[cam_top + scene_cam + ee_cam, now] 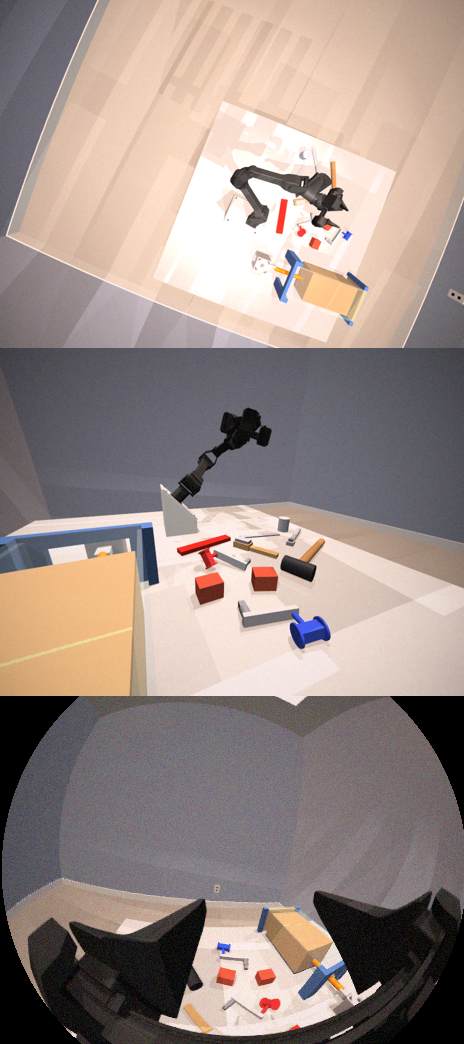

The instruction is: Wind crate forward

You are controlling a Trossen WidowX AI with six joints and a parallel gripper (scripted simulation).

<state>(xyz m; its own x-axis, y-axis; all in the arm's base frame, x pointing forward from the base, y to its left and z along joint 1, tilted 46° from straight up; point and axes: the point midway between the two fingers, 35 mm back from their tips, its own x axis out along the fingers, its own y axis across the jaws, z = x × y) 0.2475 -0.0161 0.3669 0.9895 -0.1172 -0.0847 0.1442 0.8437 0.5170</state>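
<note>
Now: gripper tip 90 mm short of the winch handle, 120 mm to the left of it and 430 mm above it. The rest, counted from my gripper tip: red knob (80 mm ahead, 160 mm to the right, 420 mm below); then brush (20 mm ahead, 20 mm to the left, 430 mm below); then red bar (70 mm behind, 150 mm to the right, 440 mm below).
</note>
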